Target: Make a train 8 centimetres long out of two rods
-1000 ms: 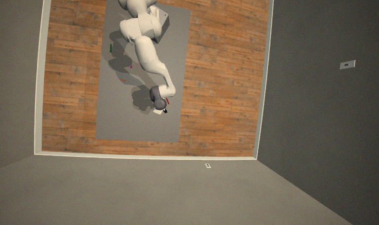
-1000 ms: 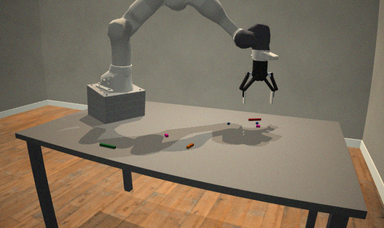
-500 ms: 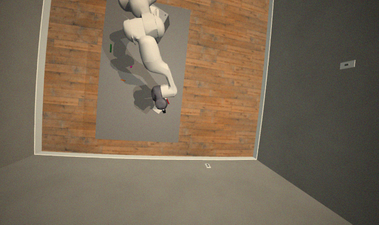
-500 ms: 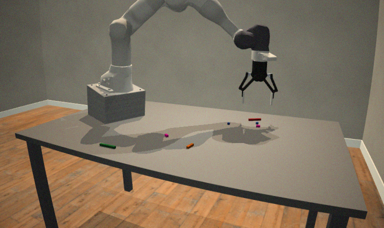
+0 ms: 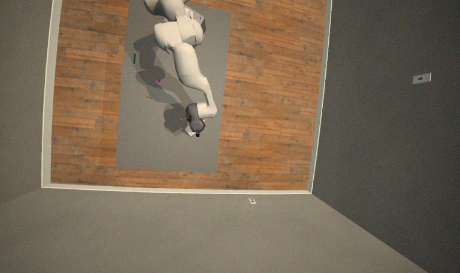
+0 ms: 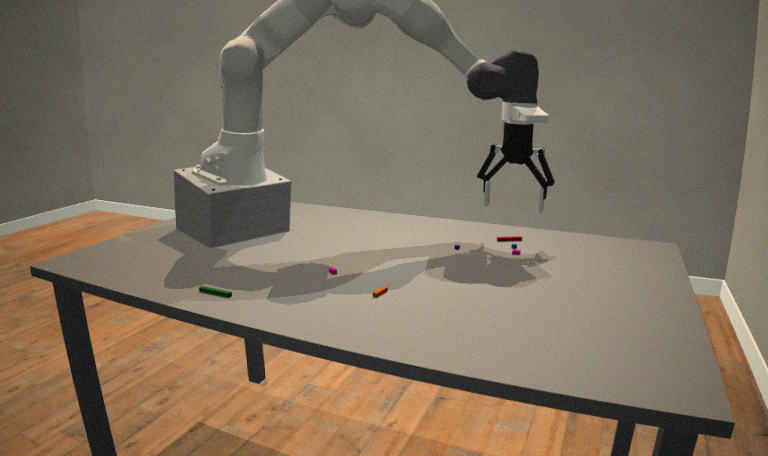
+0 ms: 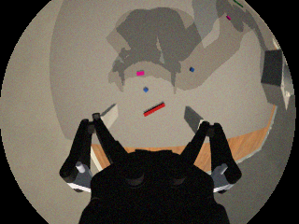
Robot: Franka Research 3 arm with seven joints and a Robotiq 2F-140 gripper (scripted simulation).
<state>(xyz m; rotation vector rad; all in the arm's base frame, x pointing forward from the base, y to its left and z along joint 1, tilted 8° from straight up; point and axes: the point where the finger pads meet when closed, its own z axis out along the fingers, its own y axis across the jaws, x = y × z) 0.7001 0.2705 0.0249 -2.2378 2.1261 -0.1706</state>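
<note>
The red rod lies 100 mm below my hand, 30 mm to the left of it and 10 mm behind it. The rest, counted from my hand: orange rod (460 mm to the right, 140 mm behind, 100 mm below); then green rod (640 mm to the right, 440 mm behind, 100 mm below).
</note>
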